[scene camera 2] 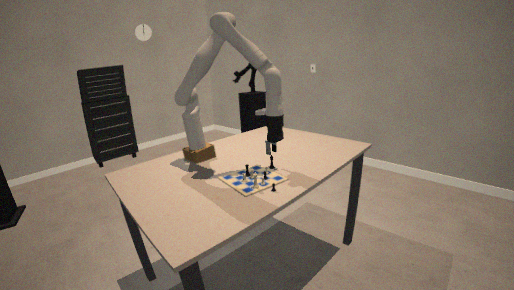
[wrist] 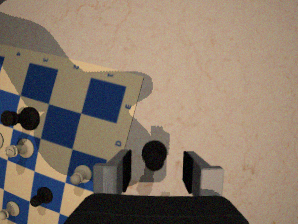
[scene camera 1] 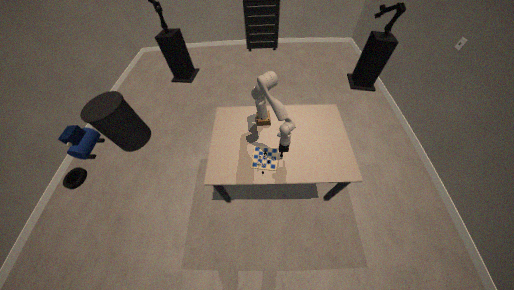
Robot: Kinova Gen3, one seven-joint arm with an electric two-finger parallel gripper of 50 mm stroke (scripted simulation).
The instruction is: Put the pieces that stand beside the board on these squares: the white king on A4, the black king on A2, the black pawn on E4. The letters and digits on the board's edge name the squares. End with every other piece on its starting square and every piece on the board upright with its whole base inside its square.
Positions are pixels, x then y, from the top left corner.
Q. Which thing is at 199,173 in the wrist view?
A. My gripper.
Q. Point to a chessboard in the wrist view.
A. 86,111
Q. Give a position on a chessboard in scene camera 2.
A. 234,180
